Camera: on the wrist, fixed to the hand. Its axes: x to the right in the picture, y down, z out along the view.
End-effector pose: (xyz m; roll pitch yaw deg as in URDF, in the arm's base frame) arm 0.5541 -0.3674 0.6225 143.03 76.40 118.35
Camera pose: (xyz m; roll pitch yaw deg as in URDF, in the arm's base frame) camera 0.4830 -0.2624 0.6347 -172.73 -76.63 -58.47
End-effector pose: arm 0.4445 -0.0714 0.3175 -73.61 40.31 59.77
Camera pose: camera 0.4945 -0.1545 0.2350 47.37 -39.67 -120.80
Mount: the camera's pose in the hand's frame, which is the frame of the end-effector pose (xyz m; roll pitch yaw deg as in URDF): 0.0178 0.0653 -0.1079 -26.60 -0.24 179.26
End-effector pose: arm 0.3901 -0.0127 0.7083 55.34 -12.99 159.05
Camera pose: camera 0.3273 -0.1234 0.7048 -81.99 12.24 -21.18
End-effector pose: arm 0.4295 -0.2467 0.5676 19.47 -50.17 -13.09
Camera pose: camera 0.5225 -0.1682 0.5301 -46.80 49.69 165.96
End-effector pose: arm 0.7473 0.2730 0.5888 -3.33 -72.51 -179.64
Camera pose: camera 0.6360 0.2134 0.5723 -25.63 72.30 -2.12
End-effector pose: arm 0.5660 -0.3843 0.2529 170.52 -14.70 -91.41
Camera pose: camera 0.5197 -0.3706 0.3708 163.08 14.81 89.39
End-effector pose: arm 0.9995 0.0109 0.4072 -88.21 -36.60 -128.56
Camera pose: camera 0.8823 0.0337 0.3627 61.41 37.33 51.11
